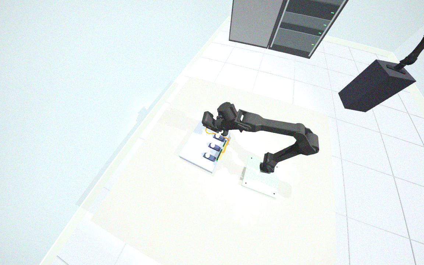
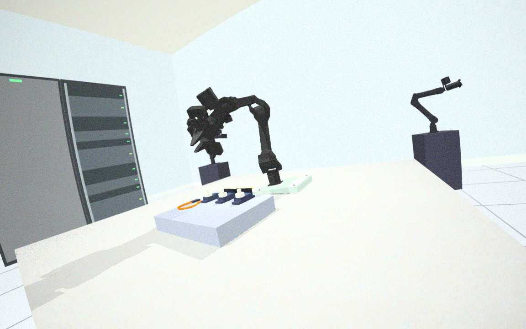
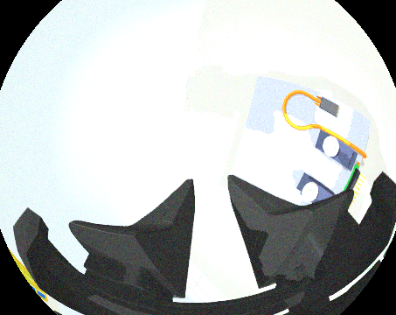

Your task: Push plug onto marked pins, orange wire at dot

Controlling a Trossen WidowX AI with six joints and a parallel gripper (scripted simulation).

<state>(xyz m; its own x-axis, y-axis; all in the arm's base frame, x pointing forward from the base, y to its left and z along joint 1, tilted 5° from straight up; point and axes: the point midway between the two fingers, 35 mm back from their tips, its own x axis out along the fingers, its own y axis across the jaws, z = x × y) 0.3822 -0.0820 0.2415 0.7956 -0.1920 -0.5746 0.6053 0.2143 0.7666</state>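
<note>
Right now the printed holder is 210 mm below my gripper tip, 40 mm ahead of it and 10 mm to the left of it.
</note>
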